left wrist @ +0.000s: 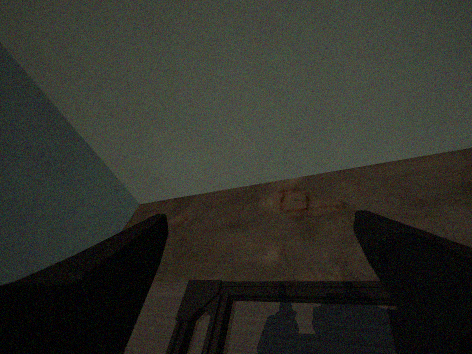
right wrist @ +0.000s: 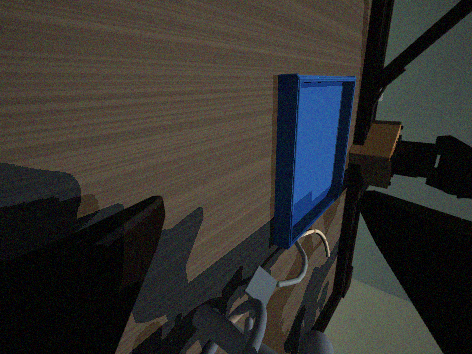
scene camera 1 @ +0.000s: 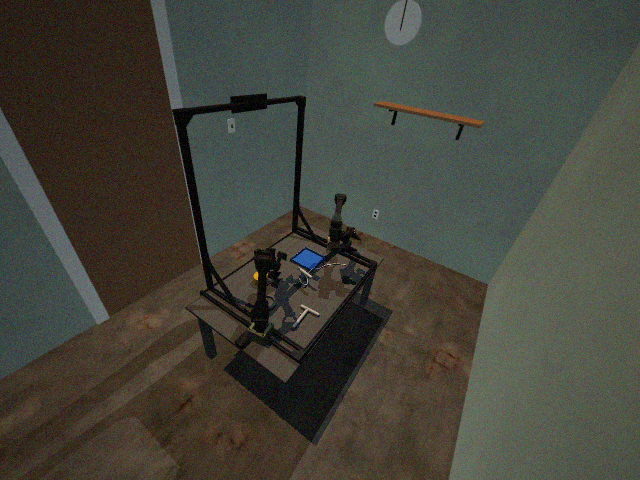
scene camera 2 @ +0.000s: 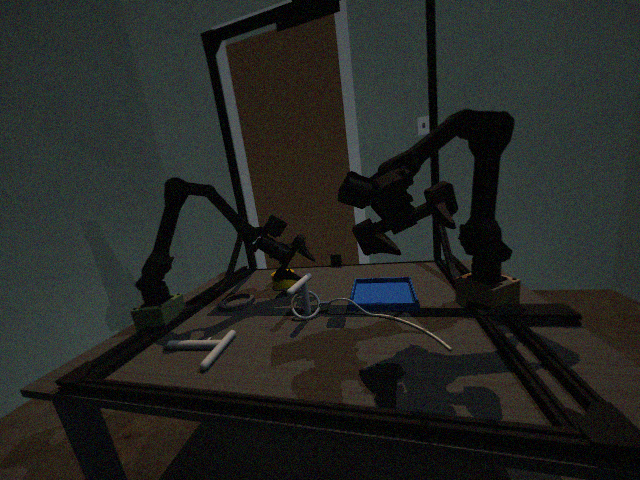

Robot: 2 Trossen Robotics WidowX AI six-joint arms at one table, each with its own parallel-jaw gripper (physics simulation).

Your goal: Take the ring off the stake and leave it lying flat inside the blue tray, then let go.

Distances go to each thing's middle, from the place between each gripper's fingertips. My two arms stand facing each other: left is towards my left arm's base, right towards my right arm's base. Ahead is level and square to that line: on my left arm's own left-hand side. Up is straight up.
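My right gripper is 240 mm to the right of the blue tray (scene camera 2: 397,293), and it is also 70 mm above the tray and 70 mm short of it.
Counted from my left hand, the blue tray is 250 mm below, 350 mm behind and 40 mm to the right.
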